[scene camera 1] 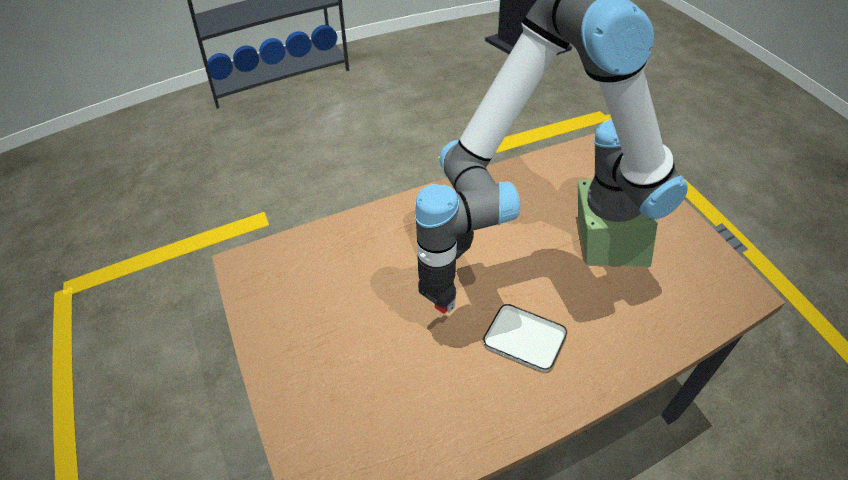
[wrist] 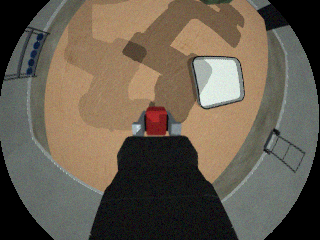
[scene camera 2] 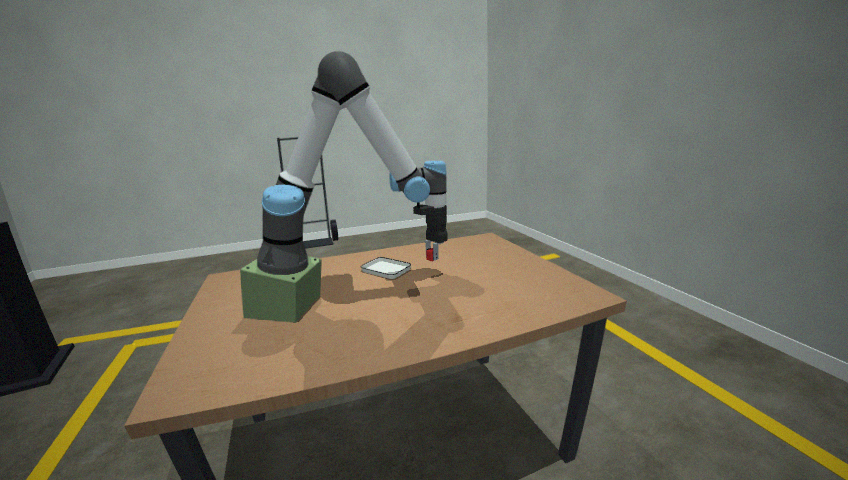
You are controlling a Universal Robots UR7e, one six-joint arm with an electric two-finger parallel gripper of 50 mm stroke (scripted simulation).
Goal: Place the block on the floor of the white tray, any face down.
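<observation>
The pictures contain a white tray and the gripper. Wrist view: the gripper is visible. Scene camera 2: the gripper is visible here too.
</observation>
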